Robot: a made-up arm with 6 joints. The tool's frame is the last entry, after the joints.
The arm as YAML. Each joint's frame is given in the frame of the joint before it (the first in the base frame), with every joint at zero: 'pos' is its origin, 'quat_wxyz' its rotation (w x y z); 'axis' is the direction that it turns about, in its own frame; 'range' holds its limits. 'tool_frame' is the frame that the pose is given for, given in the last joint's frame.
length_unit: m
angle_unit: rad
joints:
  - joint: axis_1
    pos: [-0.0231, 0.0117, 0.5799]
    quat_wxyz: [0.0, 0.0, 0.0, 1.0]
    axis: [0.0, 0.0, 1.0]
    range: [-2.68, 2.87]
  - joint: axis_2
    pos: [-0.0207, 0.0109, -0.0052]
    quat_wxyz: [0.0, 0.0, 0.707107, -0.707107]
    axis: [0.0, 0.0, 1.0]
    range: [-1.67, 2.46]
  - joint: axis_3
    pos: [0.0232, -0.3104, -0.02]
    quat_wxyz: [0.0, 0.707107, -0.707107, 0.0]
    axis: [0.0, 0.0, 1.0]
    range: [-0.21, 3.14]
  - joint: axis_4
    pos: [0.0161, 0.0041, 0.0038]
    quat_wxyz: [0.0, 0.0, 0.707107, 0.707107]
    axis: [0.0, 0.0, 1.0]
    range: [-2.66, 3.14]
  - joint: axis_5
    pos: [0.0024, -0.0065, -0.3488]
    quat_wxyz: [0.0, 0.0, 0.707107, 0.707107]
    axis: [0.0, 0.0, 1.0]
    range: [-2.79, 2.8]
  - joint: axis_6
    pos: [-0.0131, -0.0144, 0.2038]
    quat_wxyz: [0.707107, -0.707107, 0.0, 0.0]
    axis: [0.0, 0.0, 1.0]
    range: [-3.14, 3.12]
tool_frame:
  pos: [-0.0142, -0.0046, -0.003]
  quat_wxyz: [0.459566, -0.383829, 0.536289, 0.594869]
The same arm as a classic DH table. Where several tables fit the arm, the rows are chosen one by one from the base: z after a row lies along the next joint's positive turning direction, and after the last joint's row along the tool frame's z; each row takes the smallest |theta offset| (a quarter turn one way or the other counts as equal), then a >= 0, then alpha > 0; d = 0 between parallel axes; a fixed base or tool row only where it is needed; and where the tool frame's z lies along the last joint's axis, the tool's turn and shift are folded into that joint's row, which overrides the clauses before.
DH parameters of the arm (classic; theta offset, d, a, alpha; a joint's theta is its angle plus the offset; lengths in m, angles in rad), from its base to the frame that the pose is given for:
base (fixed): -0.4688 0.0000 -0.0259 0.0000
axis_1: 0.4688 0.5747 0.0207 -1.5708
axis_2: -1.4962 0.0000 0.3113 3.1416
axis_3: 0.0746 0.0347 0.0161 -1.5708
axis_4: 0.0000 -0.3447 -0.0024 1.5708
axis_5: 0.0000 0.1973 -0.0131 -1.5708
axis_6: -0.0366 -0.0167 -0.0140 -1.4403
tool (fixed): 1.8626 -0.0052 0.0000 0.0000
Joint limits (rad, base to tool): -2.6800..2.8700 -1.6700..2.4600 -0.2100..3.1400 -2.6600..3.1400 -2.7900..2.8000 -3.1400..3.1200

